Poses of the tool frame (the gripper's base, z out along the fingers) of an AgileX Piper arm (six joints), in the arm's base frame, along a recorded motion.
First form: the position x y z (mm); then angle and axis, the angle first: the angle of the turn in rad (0 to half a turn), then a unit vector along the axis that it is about.
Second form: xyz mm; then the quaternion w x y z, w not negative. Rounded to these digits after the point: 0 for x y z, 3 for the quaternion.
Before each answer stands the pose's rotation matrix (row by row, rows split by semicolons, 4 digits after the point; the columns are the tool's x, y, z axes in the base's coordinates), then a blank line. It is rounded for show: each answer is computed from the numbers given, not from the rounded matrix.
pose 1, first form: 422 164 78 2.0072 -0.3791 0.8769 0.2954
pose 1, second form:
-0.2182 -0.7407 0.6354; -0.2053 0.6714 0.7121; -0.9541 0.0250 -0.2985

422 164 78 0.537 -0.320 0.740 0.249
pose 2, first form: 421 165 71 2.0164 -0.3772 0.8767 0.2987
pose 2, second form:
-0.2274 -0.7427 0.6298; -0.2037 0.6688 0.7150; -0.9523 0.0343 -0.3033

421 165 71 0.533 -0.319 0.742 0.253
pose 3, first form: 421 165 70 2.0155 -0.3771 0.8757 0.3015
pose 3, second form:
-0.2268 -0.7445 0.6279; -0.2001 0.6666 0.7180; -0.9532 0.0372 -0.3002

421 165 70 0.534 -0.319 0.741 0.255
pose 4, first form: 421 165 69 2.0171 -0.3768 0.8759 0.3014
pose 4, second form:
-0.2284 -0.7444 0.6275; -0.2006 0.6667 0.7178; -0.9527 0.0380 -0.3016

421 165 69 0.533 -0.319 0.741 0.255
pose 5, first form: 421 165 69 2.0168 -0.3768 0.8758 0.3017
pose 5, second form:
-0.2281 -0.7445 0.6274; -0.2002 0.6665 0.7181; -0.9528 0.0383 -0.3011

421 165 69 0.533 -0.319 0.741 0.255
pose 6, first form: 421 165 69 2.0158 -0.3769 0.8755 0.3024
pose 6, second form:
-0.2273 -0.7450 0.6272; -0.1991 0.6660 0.7189; -0.9533 0.0385 -0.2997

421 165 69 0.534 -0.319 0.740 0.256
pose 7, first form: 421 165 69 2.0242 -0.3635 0.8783 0.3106
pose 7, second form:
-0.2480 -0.7383 0.6272; -0.1799 0.6713 0.7191; -0.9519 0.0655 -0.2993

421 165 69 0.530 -0.308 0.745 0.263
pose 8, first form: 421 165 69 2.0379 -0.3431 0.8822 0.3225
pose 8, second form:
-0.2796 -0.7269 0.6272; -0.1510 0.6784 0.7190; -0.9482 0.1063 -0.2995

421 165 69 0.524 -0.292 0.751 0.275
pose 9, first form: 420 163 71 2.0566 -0.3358 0.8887 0.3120
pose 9, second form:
-0.3015 -0.7137 0.6322; -0.1619 0.6918 0.7037; -0.9396 0.1098 -0.3241

420 163 71 0.516 -0.288 0.761 0.267
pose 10, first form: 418 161 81 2.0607 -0.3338 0.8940 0.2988
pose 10, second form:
-0.3067 -0.7025 0.6422; -0.1752 0.7048 0.6874; -0.9355 0.0983 -0.3392

418 161 81 0.515 -0.286 0.767 0.256
